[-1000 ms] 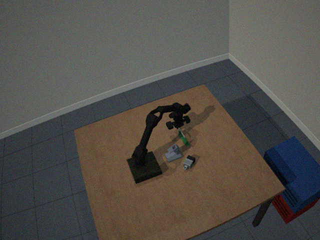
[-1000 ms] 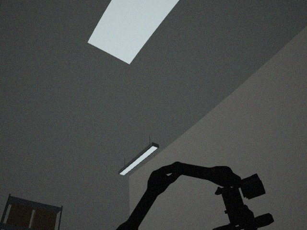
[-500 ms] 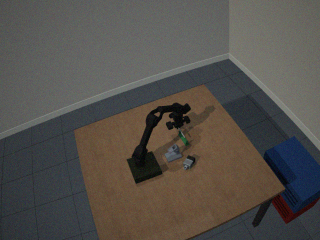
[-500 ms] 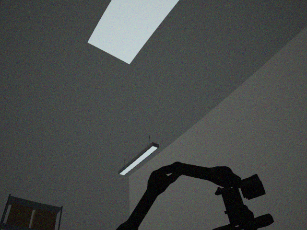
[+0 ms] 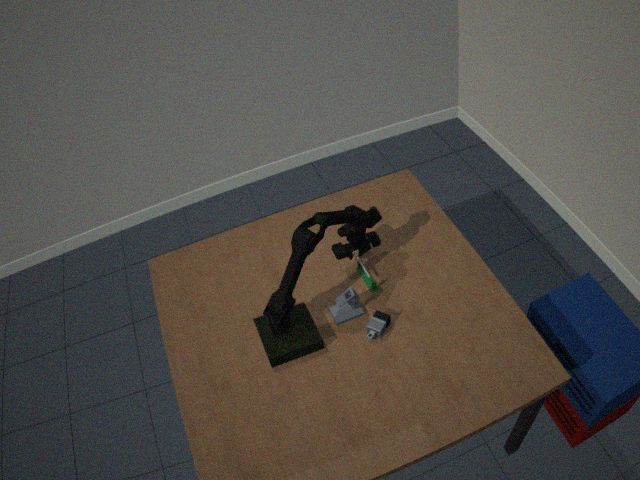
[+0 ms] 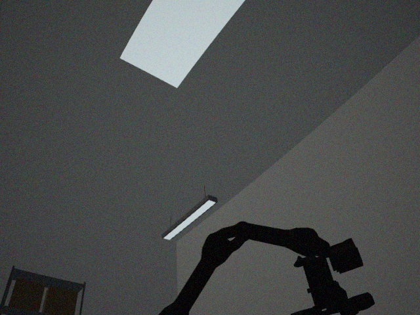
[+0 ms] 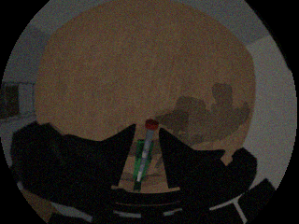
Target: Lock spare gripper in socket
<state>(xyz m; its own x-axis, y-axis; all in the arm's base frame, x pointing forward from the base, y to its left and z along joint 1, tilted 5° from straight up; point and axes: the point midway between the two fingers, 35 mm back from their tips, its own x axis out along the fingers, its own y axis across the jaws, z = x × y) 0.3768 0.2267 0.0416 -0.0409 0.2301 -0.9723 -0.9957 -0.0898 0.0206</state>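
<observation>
My gripper tip is now 1 cm short of the green pin cradle and 10 cm to the left of it. From my gripper tip the other things lie so: grey mount 11 cm behind, 22 cm to the right, 3 cm above; then spare gripper 5 cm behind, 35 cm to the right.
</observation>
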